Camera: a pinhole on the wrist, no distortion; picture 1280 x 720 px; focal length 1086.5 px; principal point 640.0 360.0 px. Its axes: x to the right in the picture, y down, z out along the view. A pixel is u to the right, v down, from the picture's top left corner.
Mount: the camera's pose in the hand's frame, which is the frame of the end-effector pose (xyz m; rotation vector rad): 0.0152 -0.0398 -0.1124 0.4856 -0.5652 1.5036
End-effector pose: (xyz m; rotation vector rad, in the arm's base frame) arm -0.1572 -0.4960 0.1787 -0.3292 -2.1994 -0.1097
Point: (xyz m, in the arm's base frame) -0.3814 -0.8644 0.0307
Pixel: 409 488
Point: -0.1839 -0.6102 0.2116
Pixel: 593 273
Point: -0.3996 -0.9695 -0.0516
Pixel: 350 601
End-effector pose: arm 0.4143 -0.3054 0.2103 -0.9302 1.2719 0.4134
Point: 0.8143 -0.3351 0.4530
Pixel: 500 575
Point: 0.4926 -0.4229 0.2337
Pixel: 347 205
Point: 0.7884 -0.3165 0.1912
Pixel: 714 3
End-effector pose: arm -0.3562 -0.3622 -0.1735 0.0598 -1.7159 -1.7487
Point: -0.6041 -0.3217 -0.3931
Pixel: 462 105
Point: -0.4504 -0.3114 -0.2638
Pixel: 962 330
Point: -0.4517 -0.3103 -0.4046
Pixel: 430 569
